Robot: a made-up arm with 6 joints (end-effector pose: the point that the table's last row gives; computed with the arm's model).
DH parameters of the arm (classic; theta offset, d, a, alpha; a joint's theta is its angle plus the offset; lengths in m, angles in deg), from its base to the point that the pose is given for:
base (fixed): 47.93 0 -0.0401 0
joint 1: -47.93 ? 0.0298 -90
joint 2: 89.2 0 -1.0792 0
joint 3: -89.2 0.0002 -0.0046 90
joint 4: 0 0.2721 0.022 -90
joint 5: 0 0.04 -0.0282 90
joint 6: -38.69 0 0.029 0
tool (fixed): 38.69 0.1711 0 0
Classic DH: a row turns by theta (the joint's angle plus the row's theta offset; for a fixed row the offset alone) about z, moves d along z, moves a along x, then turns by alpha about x.
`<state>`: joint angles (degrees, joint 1 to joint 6).
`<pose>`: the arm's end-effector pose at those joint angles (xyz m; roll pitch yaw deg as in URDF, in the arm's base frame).
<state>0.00 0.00 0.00 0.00 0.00 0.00</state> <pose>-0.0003 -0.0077 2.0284 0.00 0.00 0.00</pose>
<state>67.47 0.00 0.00 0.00 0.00 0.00</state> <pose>-0.0371 0.0032 2.0284 0.00 0.00 67.47</pose>
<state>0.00 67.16 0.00 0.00 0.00 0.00</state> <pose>1.4046 -0.0077 1.1000 0.00 67.16 0.00</pose>
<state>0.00 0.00 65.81 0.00 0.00 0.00</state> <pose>0.3970 -0.0077 1.7560 0.00 65.81 0.00</pose>
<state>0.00 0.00 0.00 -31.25 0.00 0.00</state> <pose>0.0087 -0.0194 2.0284 0.00 0.00 -31.25</pose>
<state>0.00 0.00 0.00 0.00 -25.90 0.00</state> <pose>-0.0745 -0.0077 2.0088 0.00 -25.90 0.00</pose>
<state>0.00 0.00 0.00 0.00 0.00 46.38</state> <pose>0.0058 0.0143 2.0284 0.00 0.00 46.38</pose>
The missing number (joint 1, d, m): 0.5061
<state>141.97 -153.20 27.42 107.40 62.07 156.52</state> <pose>0.4405 -0.5567 -0.7832 131.62 42.69 8.01</pose>
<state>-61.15 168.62 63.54 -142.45 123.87 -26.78</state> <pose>-0.0372 -0.2515 -0.7709 102.30 -33.32 -8.93</pose>
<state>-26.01 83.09 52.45 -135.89 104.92 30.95</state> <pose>1.1089 -0.7576 0.5683 -46.52 -13.28 166.79</pose>
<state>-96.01 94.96 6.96 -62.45 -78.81 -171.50</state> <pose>-0.0062 -1.3991 0.4034 63.64 -24.55 77.56</pose>
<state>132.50 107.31 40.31 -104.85 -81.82 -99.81</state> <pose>-0.9103 0.7209 -0.0387 -109.67 -40.48 153.77</pose>
